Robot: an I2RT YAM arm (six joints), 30 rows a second.
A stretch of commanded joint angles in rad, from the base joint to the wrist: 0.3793, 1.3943, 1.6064, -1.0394, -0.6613, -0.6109; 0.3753, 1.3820, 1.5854, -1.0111, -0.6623, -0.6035; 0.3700, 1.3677, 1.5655, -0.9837, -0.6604, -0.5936; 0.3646, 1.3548, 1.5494, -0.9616, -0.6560, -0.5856; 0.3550, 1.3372, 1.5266, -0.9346, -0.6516, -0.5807; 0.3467, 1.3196, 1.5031, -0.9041, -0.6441, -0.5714; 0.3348, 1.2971, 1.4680, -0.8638, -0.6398, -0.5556; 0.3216, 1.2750, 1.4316, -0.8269, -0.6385, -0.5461
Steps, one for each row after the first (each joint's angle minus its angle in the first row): -0.0040, -0.0123, -0.0210, 0.0283, -0.0010, 0.0074; -0.0093, -0.0266, -0.0409, 0.0557, 0.0009, 0.0173; -0.0147, -0.0395, -0.0570, 0.0778, 0.0053, 0.0253; -0.0243, -0.0571, -0.0798, 0.1048, 0.0097, 0.0302; -0.0326, -0.0747, -0.1033, 0.1353, 0.0172, 0.0395; -0.0445, -0.0972, -0.1384, 0.1756, 0.0215, 0.0553; -0.0577, -0.1193, -0.1748, 0.2125, 0.0228, 0.0648
